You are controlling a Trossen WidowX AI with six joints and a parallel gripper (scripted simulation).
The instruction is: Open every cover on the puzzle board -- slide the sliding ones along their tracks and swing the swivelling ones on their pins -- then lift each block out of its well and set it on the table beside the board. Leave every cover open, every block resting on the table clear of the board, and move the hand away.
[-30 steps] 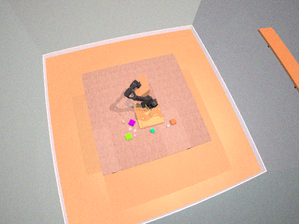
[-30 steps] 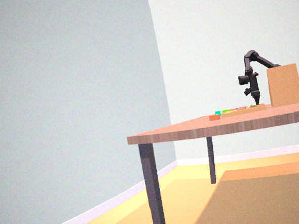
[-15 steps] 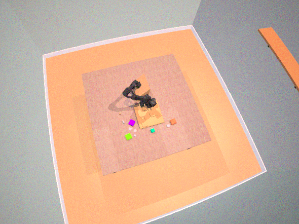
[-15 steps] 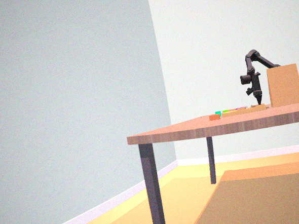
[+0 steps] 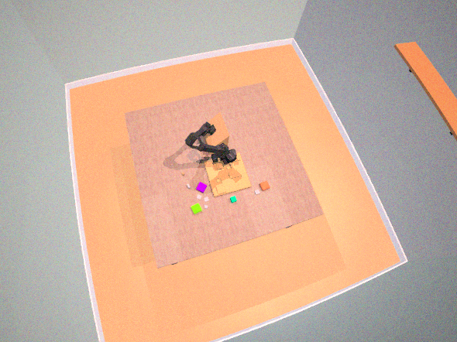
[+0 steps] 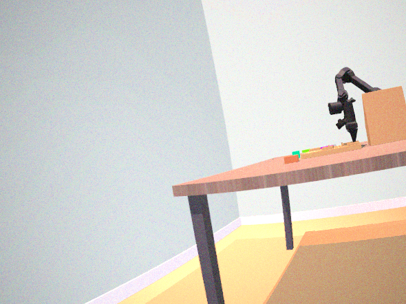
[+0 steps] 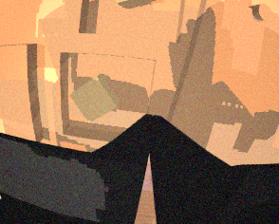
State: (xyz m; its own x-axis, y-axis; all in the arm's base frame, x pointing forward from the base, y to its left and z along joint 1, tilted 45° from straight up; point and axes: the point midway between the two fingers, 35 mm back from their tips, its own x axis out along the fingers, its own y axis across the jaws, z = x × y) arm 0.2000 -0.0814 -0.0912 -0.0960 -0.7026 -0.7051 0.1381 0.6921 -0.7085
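My gripper tip is 32 cm short of the teal block, 6 cm to the left of it and 1 cm above it. The rest, counted from my gripper tip: orange block 32 cm ahead, 20 cm to the left, 1 cm below; then lime green block 27 cm ahead, 34 cm to the right, 1 cm below; then magenta block 14 cm ahead, 24 cm to the right, 1 cm below.
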